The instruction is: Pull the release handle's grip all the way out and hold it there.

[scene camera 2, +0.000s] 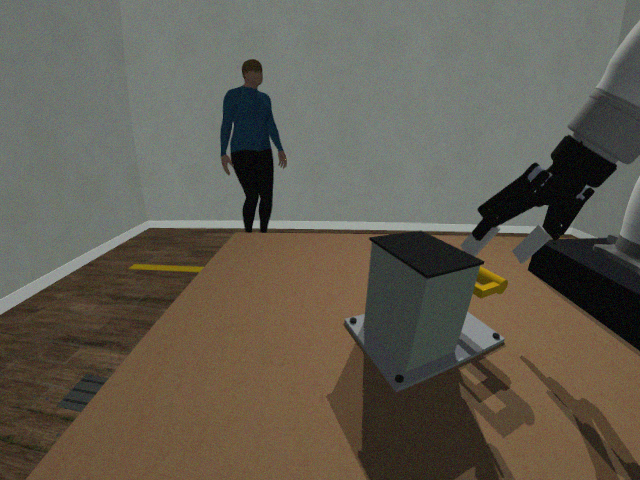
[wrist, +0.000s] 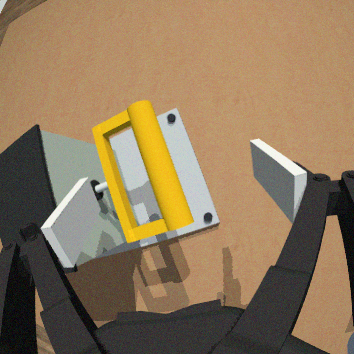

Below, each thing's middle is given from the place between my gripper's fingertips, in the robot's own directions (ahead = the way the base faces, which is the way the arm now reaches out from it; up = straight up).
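Relative to the base plate [scene camera 2: 476,337], my gripper is 140 mm above it, 40 mm to the right of it and 110 mm short of it.
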